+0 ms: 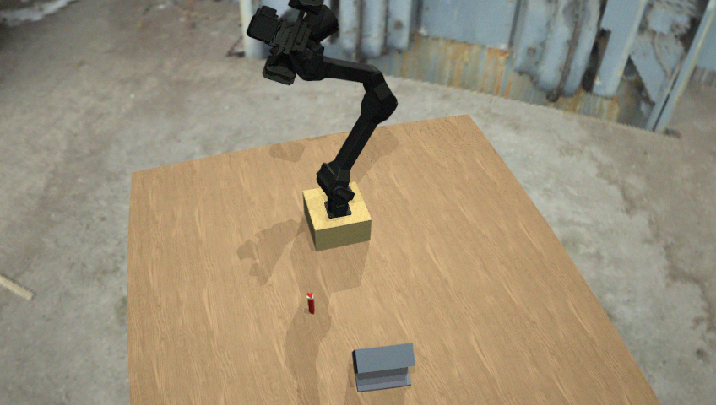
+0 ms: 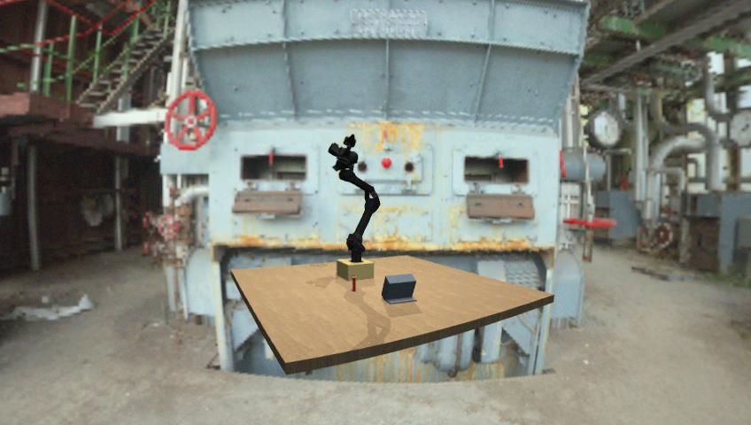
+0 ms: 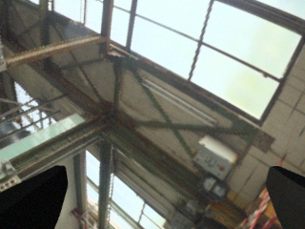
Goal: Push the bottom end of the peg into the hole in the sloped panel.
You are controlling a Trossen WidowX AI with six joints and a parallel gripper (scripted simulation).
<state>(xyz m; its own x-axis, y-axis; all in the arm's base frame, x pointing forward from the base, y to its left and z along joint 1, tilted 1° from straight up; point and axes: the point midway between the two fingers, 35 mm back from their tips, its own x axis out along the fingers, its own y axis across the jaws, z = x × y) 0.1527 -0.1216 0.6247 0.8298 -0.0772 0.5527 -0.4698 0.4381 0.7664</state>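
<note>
Right now the red square peg is 68 cm below my gripper tip, 8 cm ahead of it and 2 cm to the right of it. From my gripper tip the other things lie so: sloped panel 68 cm below, 29 cm ahead, 11 cm to the left.
</note>
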